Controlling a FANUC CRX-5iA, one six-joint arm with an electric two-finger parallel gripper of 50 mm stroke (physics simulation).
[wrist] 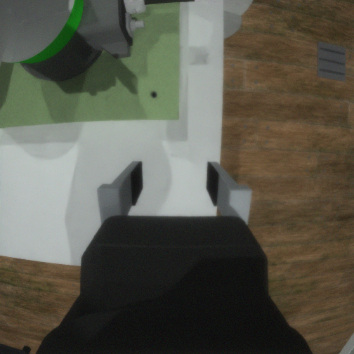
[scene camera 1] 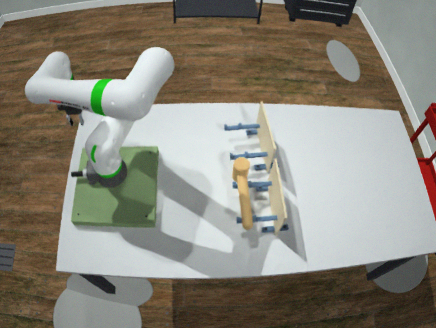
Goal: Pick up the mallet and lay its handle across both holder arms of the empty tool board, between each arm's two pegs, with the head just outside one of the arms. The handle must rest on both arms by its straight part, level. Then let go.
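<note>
The wooden mallet (scene camera 1: 244, 200) appears to lie across both blue arms of the front tool board (scene camera 1: 278, 200). Its thick head (scene camera 1: 241, 169) is just outside that board's rear arm (scene camera 1: 260, 185), and its handle end is past the front arm (scene camera 1: 265, 218). The rear tool board (scene camera 1: 266, 137) is empty, with two blue arms (scene camera 1: 242, 127) (scene camera 1: 256, 155) pointing left. My gripper (scene camera 1: 76, 121) (wrist: 174, 174) is open and empty, high near the table's far left corner, well away from the mallet. The mallet and boards do not show in the wrist view.
The white table (scene camera 1: 345, 175) (wrist: 35, 200) carries the green base plate (scene camera 1: 140, 215) (wrist: 160, 65) under the arm. The two boards stand in a row. A red chair (scene camera 1: 427, 175) is at the right, and a black shelf (scene camera 1: 217, 9) and dark cabinet (scene camera 1: 322, 11) stand behind.
</note>
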